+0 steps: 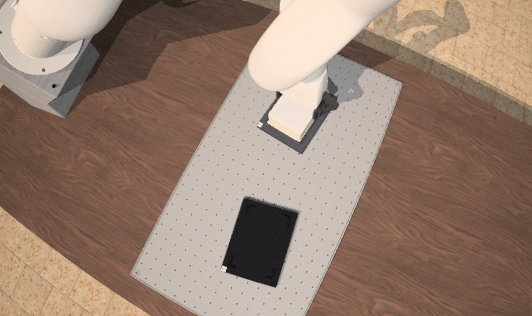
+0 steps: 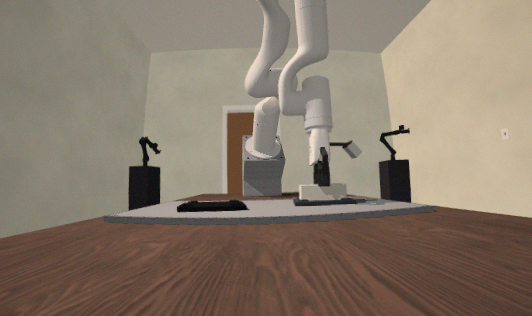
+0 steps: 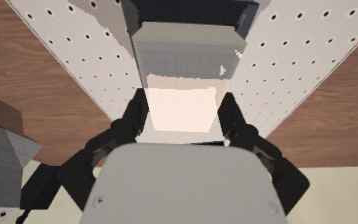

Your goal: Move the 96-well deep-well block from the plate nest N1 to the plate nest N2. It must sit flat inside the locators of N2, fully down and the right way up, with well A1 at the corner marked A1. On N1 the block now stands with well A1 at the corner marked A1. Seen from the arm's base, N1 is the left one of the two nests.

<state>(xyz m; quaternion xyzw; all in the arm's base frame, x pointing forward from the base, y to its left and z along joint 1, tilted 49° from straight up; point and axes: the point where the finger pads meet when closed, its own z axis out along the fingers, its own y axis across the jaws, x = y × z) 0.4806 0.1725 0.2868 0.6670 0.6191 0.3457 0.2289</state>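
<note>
Right now my hand is 30 mm above the cream 96-well deep-well block. The rest, counted from my hand: plate nest N1 (50 mm below); black plate nest N2 (90 mm ahead, 290 mm to the right, 50 mm below).
</note>
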